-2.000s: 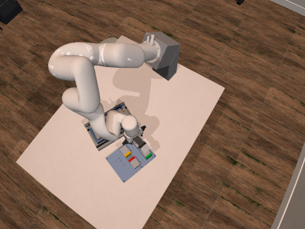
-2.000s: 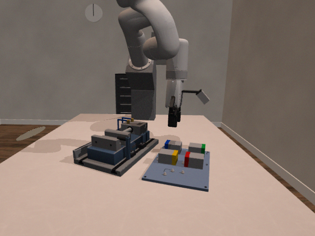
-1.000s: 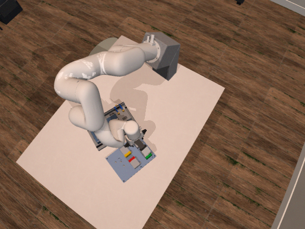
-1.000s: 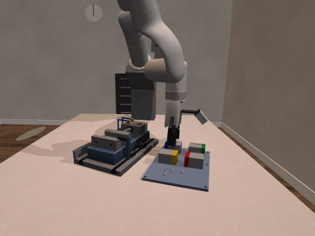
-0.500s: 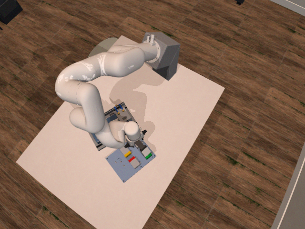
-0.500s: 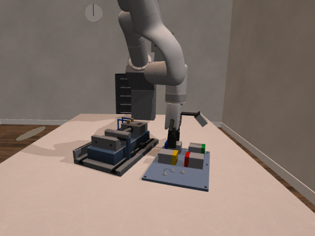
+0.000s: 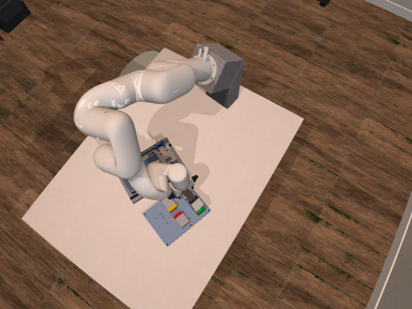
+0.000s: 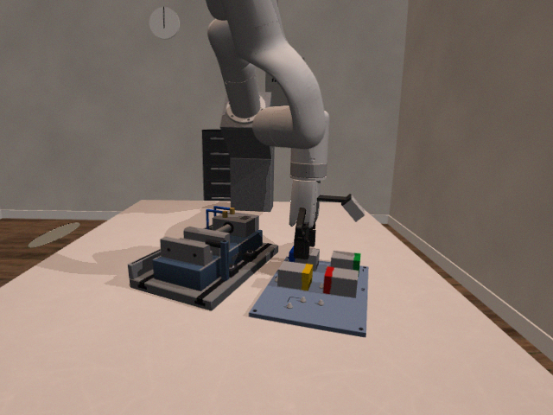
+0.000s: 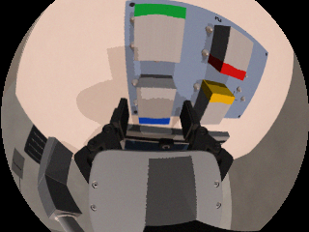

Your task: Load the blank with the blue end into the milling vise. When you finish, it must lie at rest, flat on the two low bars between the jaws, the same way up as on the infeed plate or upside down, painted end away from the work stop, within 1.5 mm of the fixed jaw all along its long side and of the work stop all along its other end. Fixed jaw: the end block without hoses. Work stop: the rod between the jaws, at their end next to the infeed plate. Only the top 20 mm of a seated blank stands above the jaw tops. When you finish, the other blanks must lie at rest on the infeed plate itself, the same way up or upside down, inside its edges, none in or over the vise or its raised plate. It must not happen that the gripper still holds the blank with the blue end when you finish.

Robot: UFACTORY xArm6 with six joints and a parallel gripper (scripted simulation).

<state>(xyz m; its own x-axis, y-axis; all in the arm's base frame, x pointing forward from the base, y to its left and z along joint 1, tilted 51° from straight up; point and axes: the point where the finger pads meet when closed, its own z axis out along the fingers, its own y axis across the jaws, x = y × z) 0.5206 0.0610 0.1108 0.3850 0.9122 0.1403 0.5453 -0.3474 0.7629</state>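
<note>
My hand is 3 cm above the blue-ended blank. Round my hand: blue-grey infeed plate 10 cm ahead, 1 cm to the right, 5 cm below; yellow-ended blank 7 cm ahead, 5 cm to the right, 3 cm below; green-ended blank 5 cm ahead, 7 cm to the left, 3 cm below.
</note>
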